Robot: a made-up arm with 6 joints.
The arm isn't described. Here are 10 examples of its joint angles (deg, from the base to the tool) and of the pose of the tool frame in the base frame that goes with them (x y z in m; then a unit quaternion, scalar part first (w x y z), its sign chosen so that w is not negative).
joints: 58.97 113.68 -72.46 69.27 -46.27 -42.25
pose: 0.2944 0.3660 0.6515 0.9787 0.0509 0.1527 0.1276
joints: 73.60 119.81 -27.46 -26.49 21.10 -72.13
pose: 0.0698 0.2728 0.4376 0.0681 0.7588 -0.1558 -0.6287
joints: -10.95 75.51 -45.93 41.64 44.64 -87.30
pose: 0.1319 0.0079 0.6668 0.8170 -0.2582 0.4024 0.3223
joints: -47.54 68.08 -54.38 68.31 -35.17 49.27
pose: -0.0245 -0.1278 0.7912 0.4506 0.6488 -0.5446 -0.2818
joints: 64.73 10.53 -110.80 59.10 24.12 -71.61
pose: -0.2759 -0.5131 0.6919 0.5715 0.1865 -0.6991 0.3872
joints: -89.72 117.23 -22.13 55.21 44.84 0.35
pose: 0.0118 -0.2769 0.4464 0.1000 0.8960 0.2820 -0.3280
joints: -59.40 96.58 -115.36 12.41 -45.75 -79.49
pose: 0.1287 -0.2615 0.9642 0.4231 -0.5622 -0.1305 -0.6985
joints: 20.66 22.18 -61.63 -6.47 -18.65 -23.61
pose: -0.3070 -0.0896 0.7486 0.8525 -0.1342 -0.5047 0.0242
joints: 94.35 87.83 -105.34 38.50 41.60 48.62
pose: -0.0411 0.2995 0.9125 0.4017 0.2496 0.6319 0.6140
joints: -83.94 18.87 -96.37 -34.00 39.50 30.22
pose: -0.0714 0.4089 0.7831 0.5775 -0.1688 -0.3399 -0.7228
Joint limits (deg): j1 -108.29..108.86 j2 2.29..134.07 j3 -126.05..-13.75 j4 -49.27..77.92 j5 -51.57..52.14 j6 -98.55..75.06
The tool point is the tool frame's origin. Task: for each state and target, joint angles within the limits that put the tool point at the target. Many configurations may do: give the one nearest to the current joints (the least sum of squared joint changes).
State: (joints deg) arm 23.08 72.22 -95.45 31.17 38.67 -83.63
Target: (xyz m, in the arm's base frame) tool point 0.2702 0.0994 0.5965
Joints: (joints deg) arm 14.57 98.78 -54.49 23.46 45.24 -86.20
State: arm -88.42 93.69 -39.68 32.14 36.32 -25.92
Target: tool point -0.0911 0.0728 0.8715
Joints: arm -51.12 46.02 -72.54 45.83 4.88 -17.42
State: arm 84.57 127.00 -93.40 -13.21 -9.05 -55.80
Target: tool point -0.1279 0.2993 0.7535
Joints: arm 107.85 89.95 -69.75 -17.36 -6.33 -56.12
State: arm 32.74 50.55 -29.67 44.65 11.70 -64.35
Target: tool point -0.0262 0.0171 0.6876
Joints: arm 32.25 52.37 -39.39 45.99 26.40 -64.68
